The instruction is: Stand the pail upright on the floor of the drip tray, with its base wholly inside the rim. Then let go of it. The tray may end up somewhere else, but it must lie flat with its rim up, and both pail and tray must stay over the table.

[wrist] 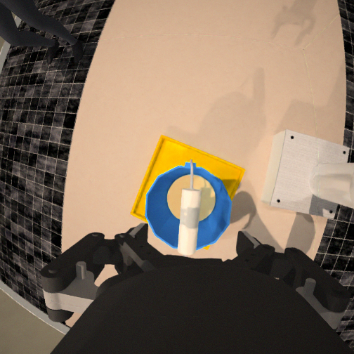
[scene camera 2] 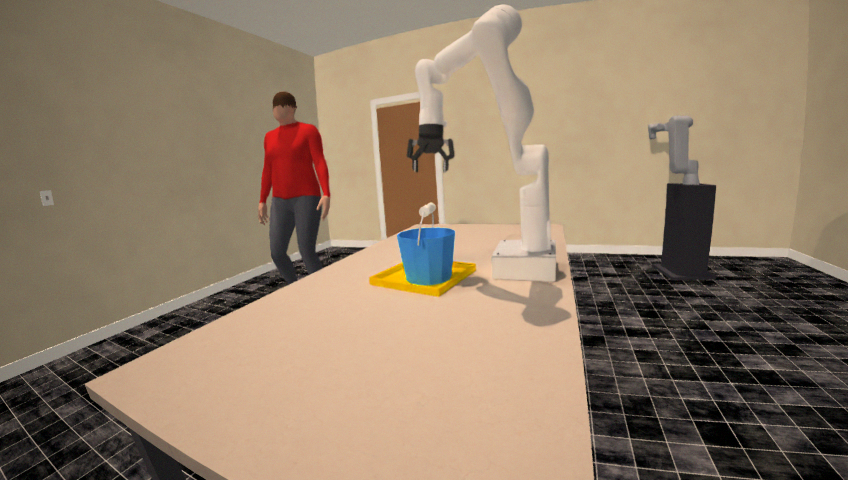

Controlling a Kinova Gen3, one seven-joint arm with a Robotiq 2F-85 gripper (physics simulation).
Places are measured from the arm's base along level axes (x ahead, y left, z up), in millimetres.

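Pixels of known places: gripper, fingertip midpoint: [scene camera 2: 430,172]; arm's base, link origin: [scene camera 2: 535,247].
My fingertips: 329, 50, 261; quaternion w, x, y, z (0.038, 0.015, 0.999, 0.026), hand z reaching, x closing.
For each thing: its top centre in the pictures, then the offset to it from my fingertips, as dx, dy, dz. "pt": a spot on its surface instead. Level surfaces: height alone.
- blue pail, surface spot: [scene camera 2: 427,258] pt +4, +104, -250
- yellow drip tray, surface spot: [scene camera 2: 386,284] pt +140, +107, -333
- table, surface height: dz -344
The blue pail [scene camera 2: 427,258] [wrist: 159,212] stands upright on the yellow drip tray [scene camera 2: 386,284] [wrist: 167,150]. Its base looks inside the rim in the scene view; in the wrist view the pail's own wall hides the base's outer edge. The tray lies flat on the table, rim up. The pail's bail stands raised, with its white grip [scene camera 2: 427,209] [wrist: 188,222] above the pail's mouth. My gripper [scene camera 2: 430,168] [wrist: 192,237] is open and empty, clear above the white grip, pointing down.
The table [scene camera 2: 380,380] [wrist: 130,90] carries my arm's white base [scene camera 2: 523,265] [wrist: 300,172], to the right of the tray. A person in a red top [scene camera 2: 294,160] stands on the floor beyond the table's left edge. A second arm [scene camera 2: 679,145] stands on a dark pedestal [scene camera 2: 688,228] at the right.
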